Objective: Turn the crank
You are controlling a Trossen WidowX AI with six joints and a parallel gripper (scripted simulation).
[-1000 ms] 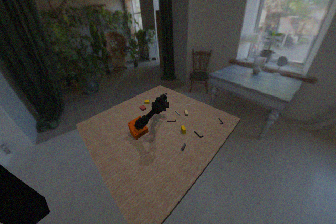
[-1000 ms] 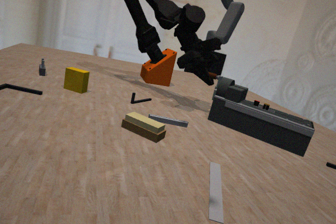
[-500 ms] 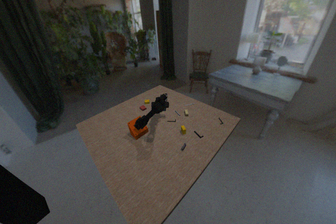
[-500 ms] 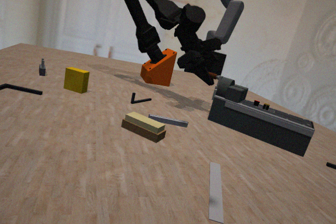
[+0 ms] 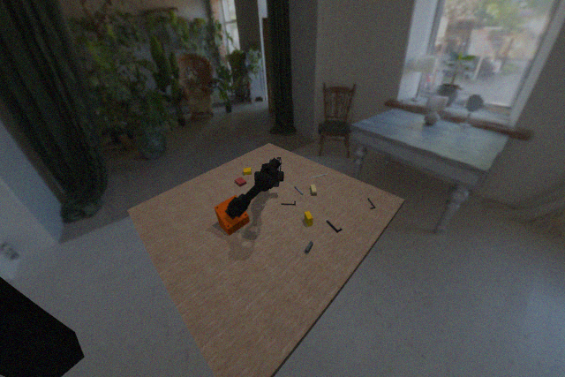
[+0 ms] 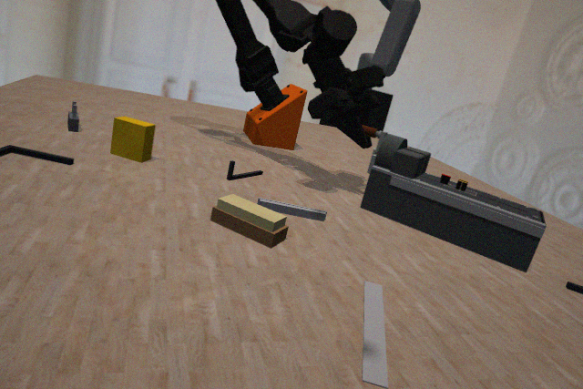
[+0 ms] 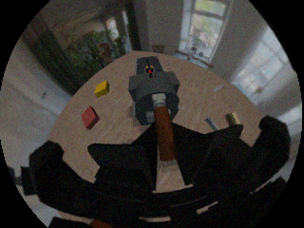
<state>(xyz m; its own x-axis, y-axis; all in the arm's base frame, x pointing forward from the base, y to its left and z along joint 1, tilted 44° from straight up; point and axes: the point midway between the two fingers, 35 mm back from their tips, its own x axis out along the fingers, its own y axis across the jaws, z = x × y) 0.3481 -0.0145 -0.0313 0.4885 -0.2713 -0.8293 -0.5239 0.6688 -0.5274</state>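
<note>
Right now the brown crank handle is 10 mm behind my gripper tip, 10 mm to the right of it and 30 mm above it. Also, from my gripper tip: red pointer 120 mm ahead, 80 mm to the left, 10 mm below; then red block 70 mm behind, 240 mm to the left, 80 mm below; then grey bar 80 mm ahead, 170 mm to the right, 90 mm below.
</note>
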